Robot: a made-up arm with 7 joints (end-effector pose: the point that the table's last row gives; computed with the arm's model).
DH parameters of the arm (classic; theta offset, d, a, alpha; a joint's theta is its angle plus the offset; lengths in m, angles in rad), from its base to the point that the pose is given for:
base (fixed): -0.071 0 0 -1.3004
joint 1: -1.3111 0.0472 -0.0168 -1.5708
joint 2: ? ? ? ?
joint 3: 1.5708 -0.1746 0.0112 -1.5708
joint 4: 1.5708 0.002 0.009 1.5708
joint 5: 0 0.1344 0 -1.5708
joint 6: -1.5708 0 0.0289 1.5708
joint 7: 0 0.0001 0 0
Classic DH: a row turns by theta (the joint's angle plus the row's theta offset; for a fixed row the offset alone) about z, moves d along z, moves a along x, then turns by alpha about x.
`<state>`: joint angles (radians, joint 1 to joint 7).
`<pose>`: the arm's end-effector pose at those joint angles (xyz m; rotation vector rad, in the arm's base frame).
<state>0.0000 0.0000 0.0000 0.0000 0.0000 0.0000 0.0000</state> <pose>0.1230 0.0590 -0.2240 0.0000 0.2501 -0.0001</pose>
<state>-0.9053 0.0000 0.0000 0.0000 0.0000 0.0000 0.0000</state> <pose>0.2579 0.0005 -0.0480 -0.0307 -0.6215 -0.2439</pose>
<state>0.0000 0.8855 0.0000 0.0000 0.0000 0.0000 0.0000</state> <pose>0.1414 0.1977 -0.1520 0.8808 0.2334 -0.1108</pose>
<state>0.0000 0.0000 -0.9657 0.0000 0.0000 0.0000 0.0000</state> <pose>0.0517 -0.0854 -0.2058 -0.1207 0.2303 -0.9606</pose>
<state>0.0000 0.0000 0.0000 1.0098 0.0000 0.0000 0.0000</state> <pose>0.0085 0.0590 -0.3332 0.0001 1.2599 -0.0001</pose>
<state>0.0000 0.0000 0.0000 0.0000 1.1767 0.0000 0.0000</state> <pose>0.1230 0.0589 -0.2241 1.1703 0.2204 -0.1472</pose>
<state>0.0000 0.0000 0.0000 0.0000 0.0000 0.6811 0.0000</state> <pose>0.1123 0.0590 -0.2401 0.0001 0.9312 -0.0001</pose>
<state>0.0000 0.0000 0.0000 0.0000 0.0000 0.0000 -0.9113</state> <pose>0.1230 0.0590 -0.2240 -0.1139 0.2325 -0.9066</pose>
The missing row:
joint 2: 1.2915 0.0001 -0.007 1.5708
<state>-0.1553 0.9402 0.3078 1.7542 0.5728 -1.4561 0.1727</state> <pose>-0.0016 0.2981 -0.1938 0.8989 0.3822 -0.0421</pose>
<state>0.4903 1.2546 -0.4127 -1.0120 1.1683 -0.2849 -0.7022</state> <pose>0.0241 0.0856 -0.0949 1.8243 -0.2360 -1.7782</pose>
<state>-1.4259 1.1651 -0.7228 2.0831 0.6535 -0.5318 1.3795</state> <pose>0.1697 0.3283 -0.0305 1.9283 -0.2495 1.2587</pose>
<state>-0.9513 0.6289 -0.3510 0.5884 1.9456 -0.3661 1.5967</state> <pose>0.2925 0.1107 -0.1123 1.5692 -2.0434 0.0226</pose>
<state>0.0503 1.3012 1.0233 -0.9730 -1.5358 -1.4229 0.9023</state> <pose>0.0446 0.1405 0.0705 -1.2250 -1.6450 -0.2670</pose>
